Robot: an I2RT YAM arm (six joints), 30 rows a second.
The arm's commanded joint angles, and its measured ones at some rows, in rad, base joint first. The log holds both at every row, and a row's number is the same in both.
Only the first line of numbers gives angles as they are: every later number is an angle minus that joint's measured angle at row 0.
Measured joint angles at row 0:
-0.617 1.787 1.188 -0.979 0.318 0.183
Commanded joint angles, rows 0 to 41:
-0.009 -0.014 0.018 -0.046 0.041 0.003
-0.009 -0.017 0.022 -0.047 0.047 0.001
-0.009 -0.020 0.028 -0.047 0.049 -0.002
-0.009 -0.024 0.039 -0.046 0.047 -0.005
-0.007 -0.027 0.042 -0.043 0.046 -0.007
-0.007 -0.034 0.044 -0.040 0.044 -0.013
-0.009 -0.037 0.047 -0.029 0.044 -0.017
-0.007 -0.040 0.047 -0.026 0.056 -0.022
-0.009 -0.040 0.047 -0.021 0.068 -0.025
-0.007 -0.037 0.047 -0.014 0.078 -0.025
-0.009 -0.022 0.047 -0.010 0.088 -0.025
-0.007 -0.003 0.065 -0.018 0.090 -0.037
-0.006 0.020 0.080 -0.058 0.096 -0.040
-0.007 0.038 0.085 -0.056 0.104 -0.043
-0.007 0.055 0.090 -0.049 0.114 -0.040
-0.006 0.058 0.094 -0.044 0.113 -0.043
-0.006 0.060 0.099 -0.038 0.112 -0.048
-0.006 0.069 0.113 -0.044 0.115 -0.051
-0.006 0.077 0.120 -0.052 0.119 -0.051
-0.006 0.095 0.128 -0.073 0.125 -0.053
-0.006 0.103 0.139 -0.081 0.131 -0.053
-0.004 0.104 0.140 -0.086 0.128 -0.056
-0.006 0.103 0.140 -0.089 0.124 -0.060
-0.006 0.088 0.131 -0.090 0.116 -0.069
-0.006 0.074 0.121 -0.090 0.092 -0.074
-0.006 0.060 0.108 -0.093 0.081 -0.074
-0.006 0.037 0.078 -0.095 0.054 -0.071
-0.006 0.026 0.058 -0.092 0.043 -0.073
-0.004 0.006 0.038 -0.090 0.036 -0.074
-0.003 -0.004 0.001 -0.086 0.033 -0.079
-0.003 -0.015 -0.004 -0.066 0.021 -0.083
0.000 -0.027 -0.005 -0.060 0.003 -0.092
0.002 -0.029 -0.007 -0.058 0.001 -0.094
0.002 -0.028 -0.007 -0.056 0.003 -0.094
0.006 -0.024 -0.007 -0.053 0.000 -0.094
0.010 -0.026 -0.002 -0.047 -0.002 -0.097
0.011 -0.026 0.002 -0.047 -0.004 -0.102
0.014 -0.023 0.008 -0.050 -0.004 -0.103
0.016 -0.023 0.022 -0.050 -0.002 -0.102
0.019 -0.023 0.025 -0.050 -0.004 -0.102
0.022 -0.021 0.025 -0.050 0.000 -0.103
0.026 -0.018 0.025 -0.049 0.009 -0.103
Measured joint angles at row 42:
0.014 0.015 0.001 -0.043 0.002 -0.095
